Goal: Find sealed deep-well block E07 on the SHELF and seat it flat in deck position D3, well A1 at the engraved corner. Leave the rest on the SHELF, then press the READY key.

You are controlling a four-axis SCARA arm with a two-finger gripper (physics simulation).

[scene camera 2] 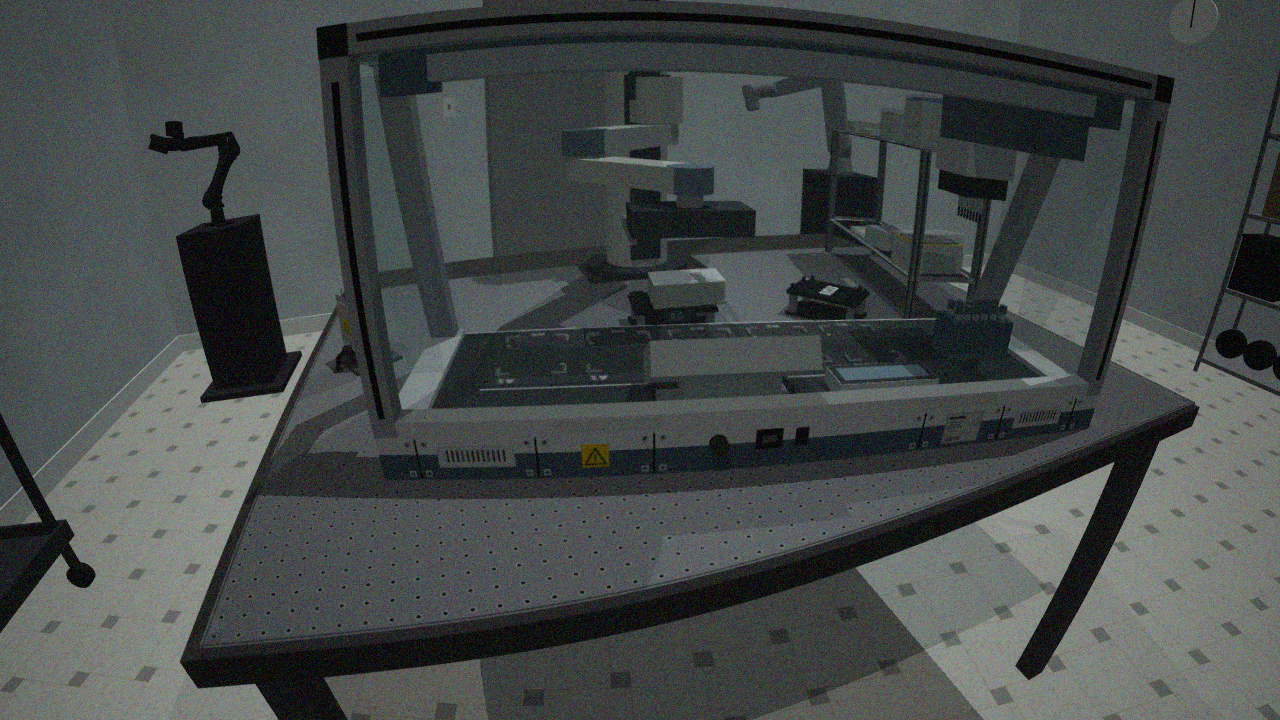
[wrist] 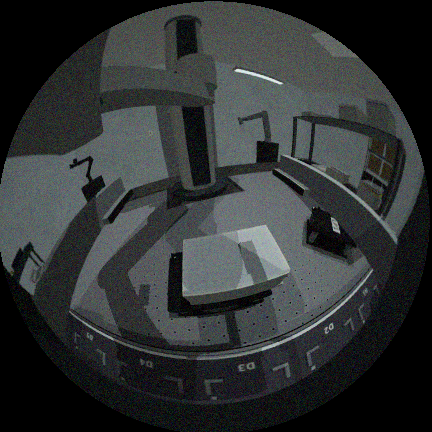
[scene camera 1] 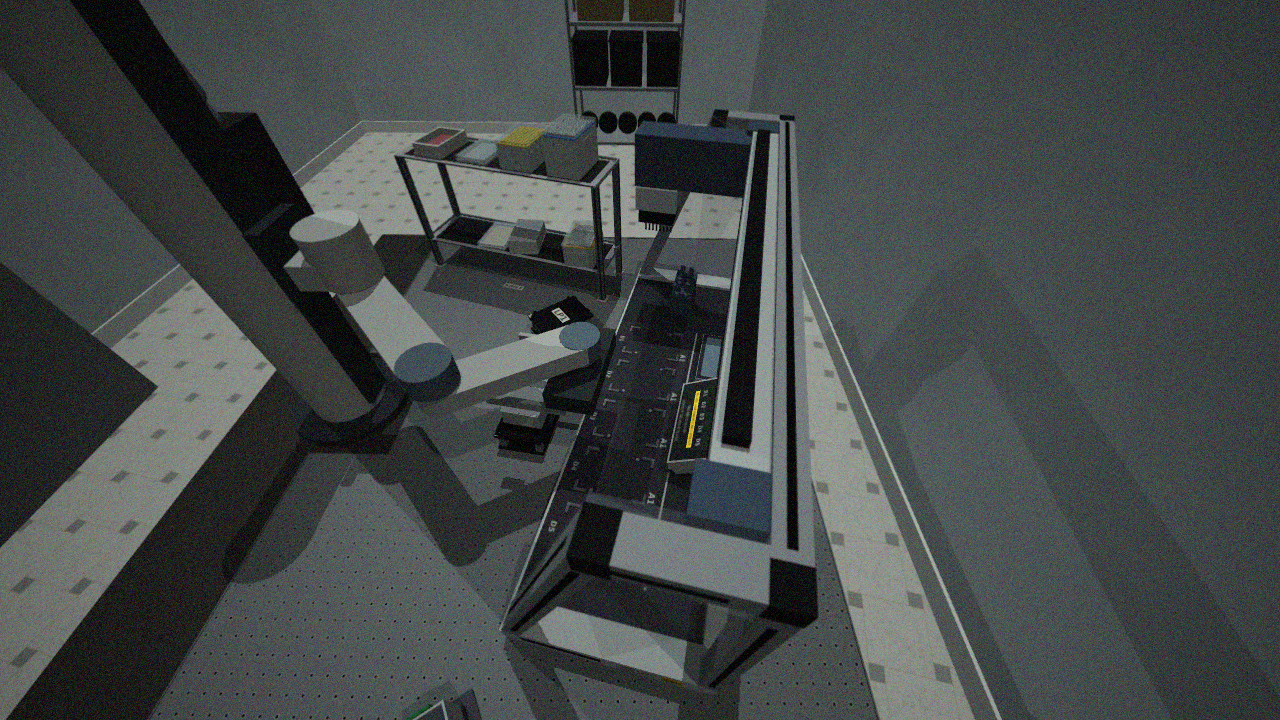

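Observation:
A pale deep-well block (scene camera 1: 523, 413) (scene camera 2: 685, 288) (wrist: 227, 265) lies flat on a black stand between the arm and the deck; its label is unreadable. My gripper (wrist: 200, 167) is open and empty above it, its two fingers spread wide to either side. The arm partly hides the block in scene camera 1. Deck position D3 (scene camera 1: 626, 429) (wrist: 246, 367) shows bare dark surface with corner marks. The SHELF (scene camera 1: 600, 241) (scene camera 2: 919, 214) (wrist: 312, 142) holds several containers on two levels. The READY key cannot be made out.
A black holder with a white label (scene camera 1: 562, 313) (scene camera 2: 827, 293) (wrist: 330, 230) stands near the deck's edge. The deck's frame posts and overhead rail surround the deck. A panel with a yellow strip (scene camera 1: 694, 419) stands behind the positions. A blue rack (scene camera 2: 973, 331) stands at the deck's far end.

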